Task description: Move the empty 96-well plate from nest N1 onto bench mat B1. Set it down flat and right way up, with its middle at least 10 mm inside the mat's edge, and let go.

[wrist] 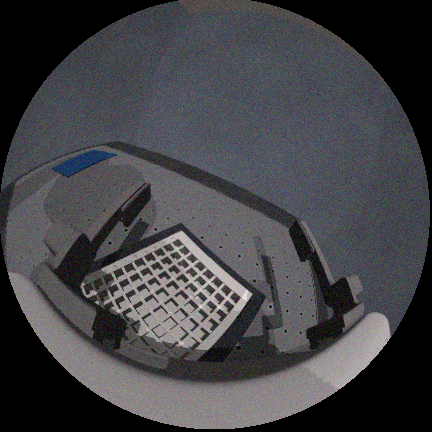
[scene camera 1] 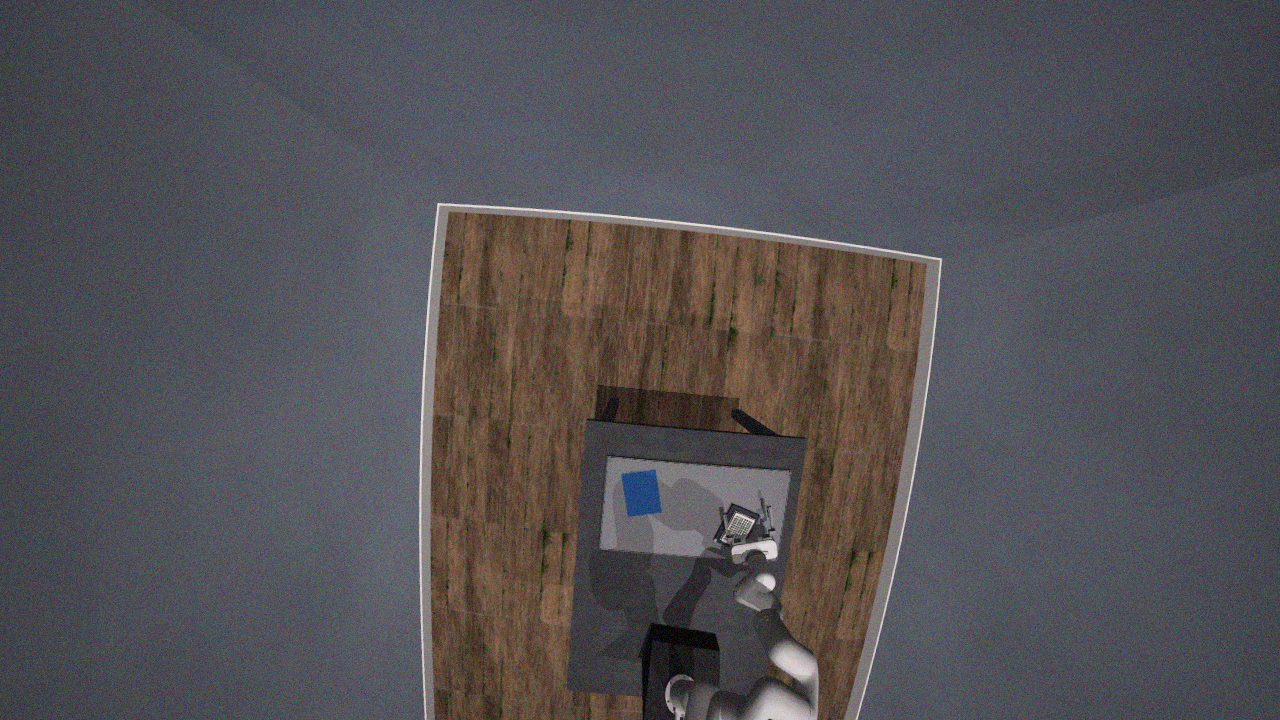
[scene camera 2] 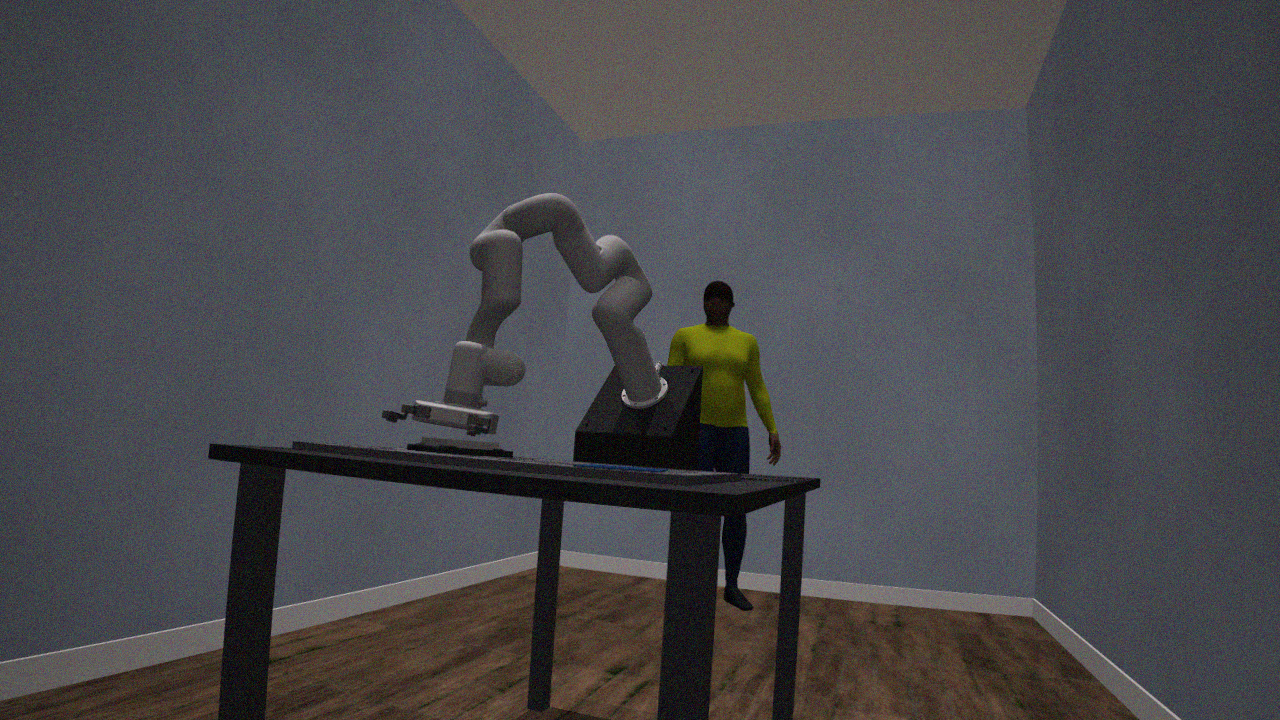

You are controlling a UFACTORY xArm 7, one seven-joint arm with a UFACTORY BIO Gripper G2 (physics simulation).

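Seen in the pictures: hand, tool point: (wrist: 227, 223) (scene camera 1: 747, 515) (scene camera 2: 431, 423); arm's base, link origin: (scene camera 1: 681, 695) (scene camera 2: 645, 393).
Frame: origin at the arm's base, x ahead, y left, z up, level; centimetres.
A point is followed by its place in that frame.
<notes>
The white 96-well plate (scene camera 1: 739, 524) @(x 62.1, y -3.3, z -16.9 cm) (scene camera 2: 459, 442) @(x 63.9, y 0.5, z -16.3 cm) (wrist: 170, 295) @(x 61.7, y -3.4, z -15.9 cm) lies flat with its wells up in the black nest N1 (scene camera 2: 503, 453) @(x 55.2, y 3.5, z -17.8 cm) (wrist: 254, 301) @(x 66.1, y -9.1, z -17.3 cm), at the right part of the grey board. My gripper (scene camera 1: 746, 510) @(x 67.9, y -3.1, z -13.2 cm) (scene camera 2: 432, 420) (wrist: 220, 209) @(x 67.9, y -3.1, z -13.2 cm) is open and empty. In scene camera 2 its fingers are a little above the plate, apart from it. In the wrist view the plate sits turned relative to the fingers and nearer the left one; the near plate edge is partly hidden by the gripper. The blue bench mat B1 (scene camera 1: 641, 492) @(x 62.5, y 36.0, z -18.3 cm) (scene camera 2: 619, 466) @(x 61.6, y 34.7, z -18.2 cm) (wrist: 85, 162) @(x 62.5, y 32.0, z -18.2 cm) lies flat at the board's far left in scene camera 1.
The grey perforated board (scene camera 1: 696, 542) @(x 49.6, y 9.4, z -18.4 cm) (wrist: 225, 235) @(x 72.7, y -2.6, z -18.5 cm) lies on the dark table (scene camera 1: 608, 626) @(x 2.1, y 30.0, z -19.8 cm) (scene camera 2: 751, 490) @(x 69.2, y 60.3, z -19.7 cm). The arm rises from a black pedestal (scene camera 1: 657, 658) @(x 5.6, y 10.8, z -7.3 cm) (scene camera 2: 595, 445) @(x 11.3, y -6.7, z -14.7 cm) at the table. A person in a yellow top (scene camera 2: 723, 376) stands behind the table in scene camera 2.
</notes>
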